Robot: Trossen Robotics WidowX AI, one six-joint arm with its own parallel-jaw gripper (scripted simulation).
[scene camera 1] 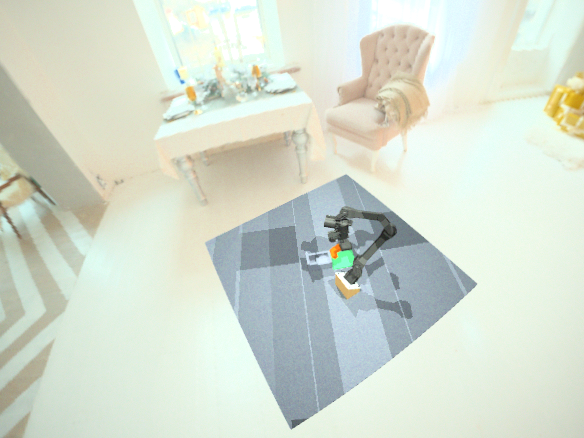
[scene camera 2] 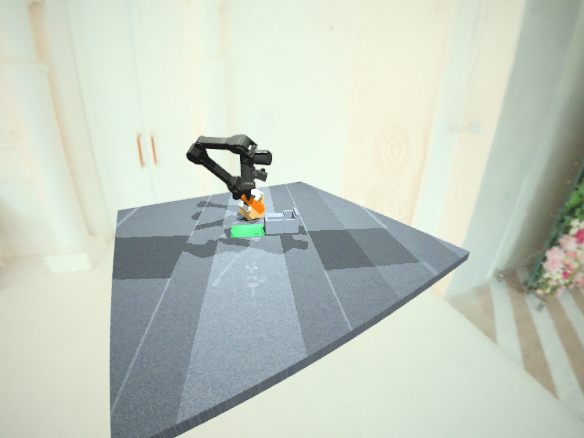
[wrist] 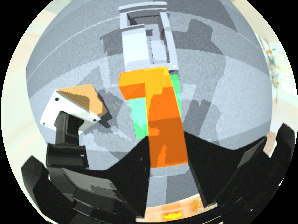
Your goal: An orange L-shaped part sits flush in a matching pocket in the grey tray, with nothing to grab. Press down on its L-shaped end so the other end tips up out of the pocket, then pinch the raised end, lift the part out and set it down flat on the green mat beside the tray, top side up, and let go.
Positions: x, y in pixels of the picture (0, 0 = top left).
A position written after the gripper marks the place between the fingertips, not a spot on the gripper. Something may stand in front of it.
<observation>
The gripper (wrist: 165, 137) holds an orange L-shaped part (wrist: 167, 146).
</observation>
